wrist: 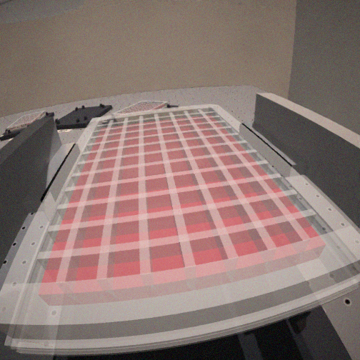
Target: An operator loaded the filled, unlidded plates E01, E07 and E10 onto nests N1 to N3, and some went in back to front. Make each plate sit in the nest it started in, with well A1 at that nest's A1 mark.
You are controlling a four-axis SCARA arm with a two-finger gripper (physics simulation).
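Note:
A clear, unlidded plate with red-filled wells fills the middle of the wrist view, its long axis running away from the camera. My gripper is shut on this plate, one grey finger along each long side. Its label and A1 corner cannot be made out. A dark nest without a plate shows at the upper left. A second red-filled plate sits on a dark nest at the far left edge. A third red-filled plate shows behind the far end of the held plate. Which nests these are cannot be told.
A dark structure lies below the near end of the held plate, mostly hidden by it. The pale perforated deck shows at the lower right. A beige wall and a grey wall stand behind.

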